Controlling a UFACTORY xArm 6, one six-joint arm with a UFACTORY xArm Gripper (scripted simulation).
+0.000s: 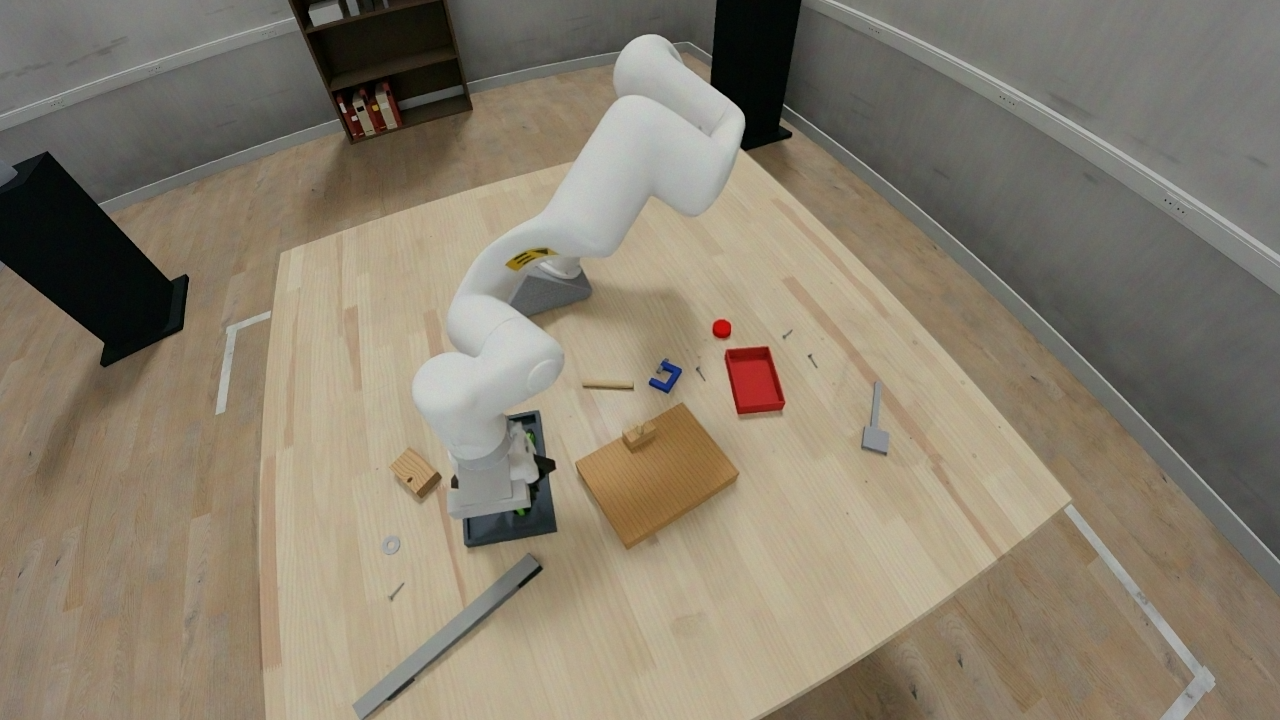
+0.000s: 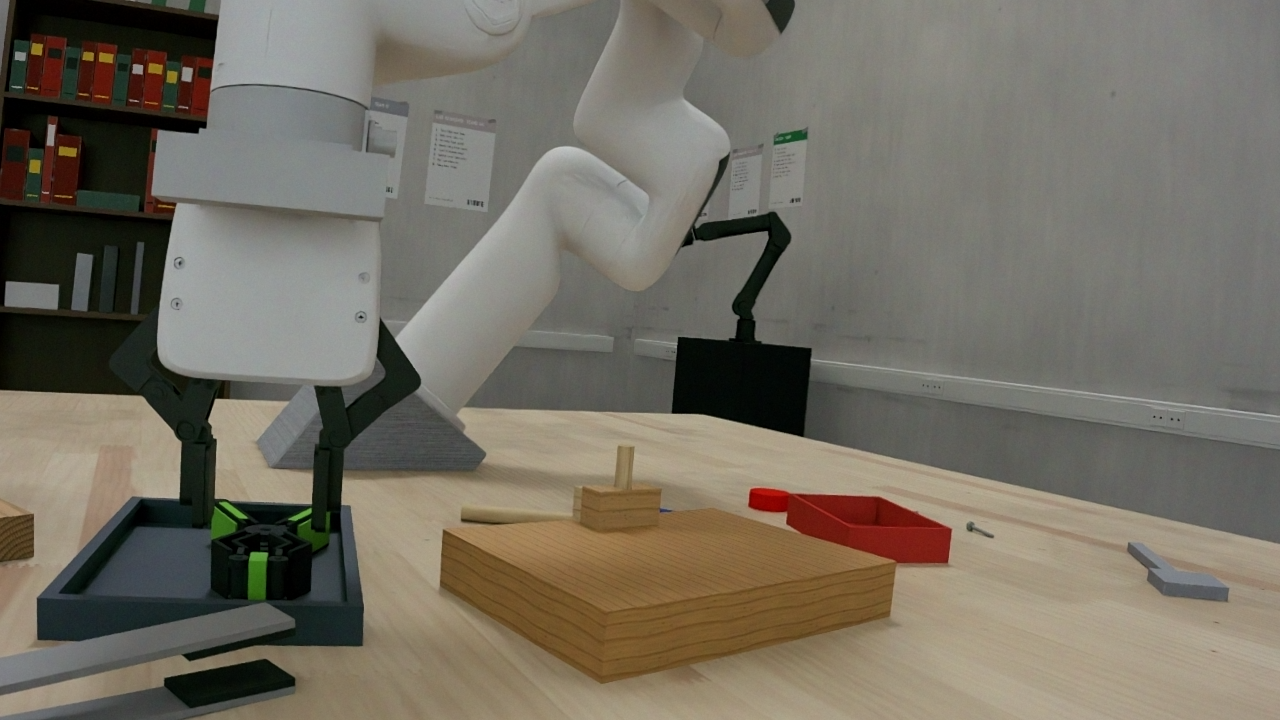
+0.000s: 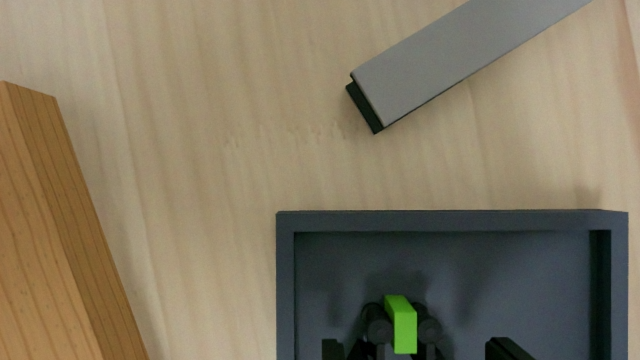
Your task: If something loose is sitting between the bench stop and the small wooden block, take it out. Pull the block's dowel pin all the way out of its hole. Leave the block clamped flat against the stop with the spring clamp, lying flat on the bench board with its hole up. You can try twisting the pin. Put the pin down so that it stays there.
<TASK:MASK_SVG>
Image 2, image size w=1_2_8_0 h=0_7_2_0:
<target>gripper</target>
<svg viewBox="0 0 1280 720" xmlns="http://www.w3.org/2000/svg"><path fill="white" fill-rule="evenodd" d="M177 203L167 251L160 303L109 359L110 369L145 398L147 403L174 431L176 438L181 441L180 506L192 506L192 528L202 529L204 526L209 525L215 509L217 439L213 438L212 425L208 420L222 380L314 385L323 429L319 433L319 444L315 444L311 530L315 530L318 533L326 533L326 512L341 512L344 449L381 416L383 412L412 394L421 385L420 375L380 318L380 222ZM377 357L385 370L384 379L370 390L361 394L346 408L341 386L356 384L367 379L374 369ZM157 348L159 359L166 368L180 375L190 377L184 395L173 382L166 379L152 365L151 356Z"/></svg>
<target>bench board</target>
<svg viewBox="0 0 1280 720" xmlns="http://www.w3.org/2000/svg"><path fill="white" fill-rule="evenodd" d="M442 531L439 586L601 684L811 637L890 617L897 561L716 508L660 512L658 525L597 530L580 523L583 486L574 486L572 520L447 528Z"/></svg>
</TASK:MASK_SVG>
